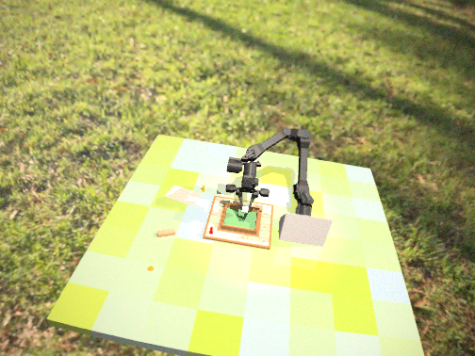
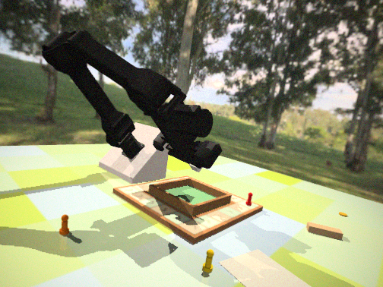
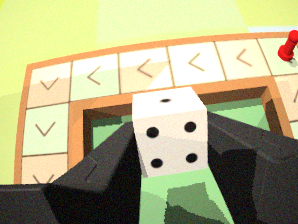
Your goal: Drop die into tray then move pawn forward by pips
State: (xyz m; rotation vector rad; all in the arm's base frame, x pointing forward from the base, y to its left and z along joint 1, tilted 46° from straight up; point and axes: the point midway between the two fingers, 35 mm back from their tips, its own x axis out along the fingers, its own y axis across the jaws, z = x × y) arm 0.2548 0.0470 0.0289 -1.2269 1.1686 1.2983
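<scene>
My gripper tip is now right at the white die. From my gripper tip the other things lie so: yellow pawn: 23 cm ahead, 19 cm to the right, 8 cm below; wooden block: 30 cm ahead, 14 cm to the left, 9 cm below; red pawn: 12 cm ahead, 9 cm to the left, 7 cm below.
</scene>
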